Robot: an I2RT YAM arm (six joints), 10 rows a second.
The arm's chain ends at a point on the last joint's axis. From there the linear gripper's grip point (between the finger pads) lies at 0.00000 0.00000 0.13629 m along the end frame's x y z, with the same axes.
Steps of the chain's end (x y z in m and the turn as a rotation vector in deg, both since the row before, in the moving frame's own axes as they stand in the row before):
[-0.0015 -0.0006 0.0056 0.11 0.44 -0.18]
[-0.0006 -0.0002 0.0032 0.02 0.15 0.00]
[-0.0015 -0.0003 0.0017 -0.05 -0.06 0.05]
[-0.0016 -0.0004 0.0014 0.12 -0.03 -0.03]
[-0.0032 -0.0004 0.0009 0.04 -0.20 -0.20]
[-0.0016 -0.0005 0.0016 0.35 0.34 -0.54]
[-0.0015 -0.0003 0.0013 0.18 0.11 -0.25]
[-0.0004 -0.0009 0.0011 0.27 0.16 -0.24]
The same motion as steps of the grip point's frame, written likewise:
[-0.0005 -0.0009 0.0056 0.11 0.44 -0.18]
[-0.0002 -0.0002 0.0032 0.02 0.15 0.00]
[-0.0016 -0.0002 0.0017 -0.05 -0.06 0.05]
[-0.0017 -0.0007 0.0014 0.12 -0.03 -0.03]
[-0.0037 -0.0005 0.0009 0.04 -0.20 -0.20]
[-0.0008 -0.0013 0.0016 0.35 0.34 -0.54]
[-0.0012 -0.0007 0.0013 0.18 0.11 -0.25]
[0.0000 -0.0015 0.0011 0.27 0.16 -0.24]

